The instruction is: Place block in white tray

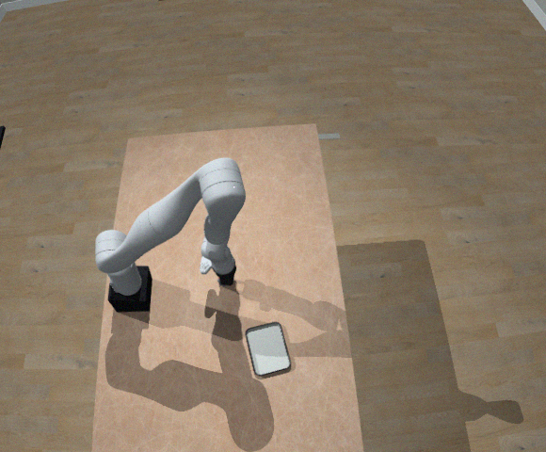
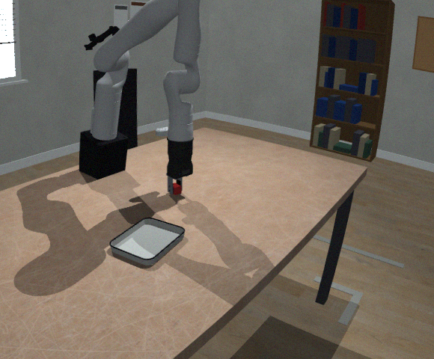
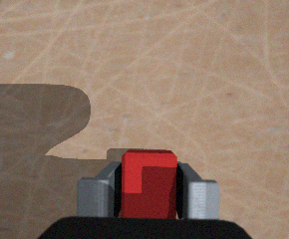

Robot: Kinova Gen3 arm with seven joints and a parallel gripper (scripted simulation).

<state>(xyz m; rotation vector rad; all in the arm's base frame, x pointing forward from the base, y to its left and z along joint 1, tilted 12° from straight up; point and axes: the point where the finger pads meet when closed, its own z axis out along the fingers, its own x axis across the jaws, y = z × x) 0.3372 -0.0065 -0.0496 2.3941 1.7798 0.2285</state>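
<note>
Now: the white tray 28 cm to the right of my hand, 11 cm ahead of it and 1 cm below it. The rest, counted from my hand: red block (1 cm below).
</note>
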